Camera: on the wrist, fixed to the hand. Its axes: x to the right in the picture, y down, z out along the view.
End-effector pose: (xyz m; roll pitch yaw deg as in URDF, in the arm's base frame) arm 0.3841 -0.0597 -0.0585 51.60 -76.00 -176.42
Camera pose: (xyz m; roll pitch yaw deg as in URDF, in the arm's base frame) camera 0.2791 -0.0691 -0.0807 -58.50 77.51 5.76
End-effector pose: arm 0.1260 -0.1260 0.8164 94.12 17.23 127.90
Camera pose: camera 0.0787 -0.1871 0.7413 -102.95 -15.79 -52.80
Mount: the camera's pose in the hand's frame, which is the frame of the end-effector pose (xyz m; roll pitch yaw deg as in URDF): 0.0040 -0.0826 -0.0691 -9.02 0.57 -178.52
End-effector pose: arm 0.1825 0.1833 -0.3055 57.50 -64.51 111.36
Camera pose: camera 0.1338 0.2696 -0.3478 -65.82 66.06 -67.87
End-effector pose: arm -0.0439 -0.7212 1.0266 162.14 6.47 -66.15
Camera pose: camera 0.0508 -0.6886 1.0663 -170.99 -6.56 112.26
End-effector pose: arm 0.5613 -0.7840 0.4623 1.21 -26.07 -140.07
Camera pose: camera 0.4826 -0.7441 0.4004 -9.51 26.66 41.57
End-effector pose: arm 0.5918 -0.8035 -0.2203 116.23 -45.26 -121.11
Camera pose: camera 0.6587 -0.8833 -0.2481 -126.47 46.32 57.20
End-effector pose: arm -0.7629 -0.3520 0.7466 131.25 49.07 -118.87
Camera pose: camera -0.6649 -0.3947 0.7327 -138.69 -48.31 59.02
